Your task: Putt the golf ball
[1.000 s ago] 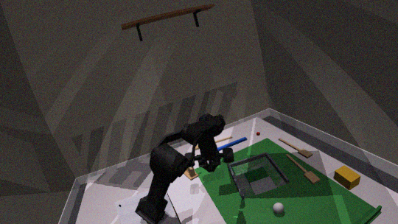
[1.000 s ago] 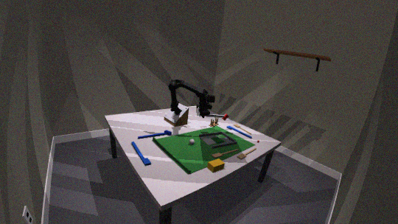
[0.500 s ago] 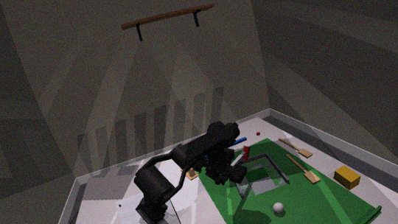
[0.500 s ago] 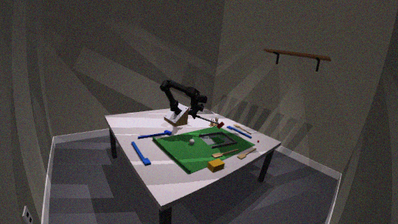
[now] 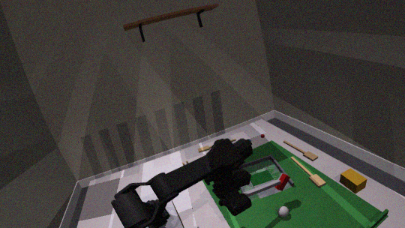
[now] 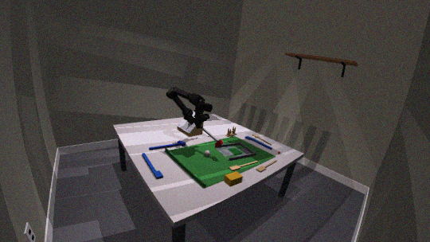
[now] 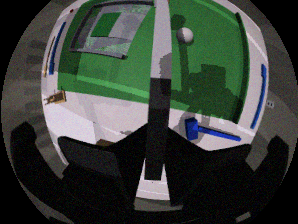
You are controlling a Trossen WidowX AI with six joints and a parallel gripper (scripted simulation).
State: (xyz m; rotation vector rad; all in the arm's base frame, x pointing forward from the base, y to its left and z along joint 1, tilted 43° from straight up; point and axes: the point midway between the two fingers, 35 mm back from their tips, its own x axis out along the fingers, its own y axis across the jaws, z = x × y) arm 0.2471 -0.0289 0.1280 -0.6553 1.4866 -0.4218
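The red putter lies 120 mm ahead of my gripper tip and 20 mm to the left of it. The rest, counted from my gripper tip: white golf ball (180 mm ahead, 120 mm below, 30 mm to the right); then wooden stand (430 mm to the left, 110 mm below, 50 mm behind); then green mat (230 mm ahead, 140 mm below, 90 mm to the left).
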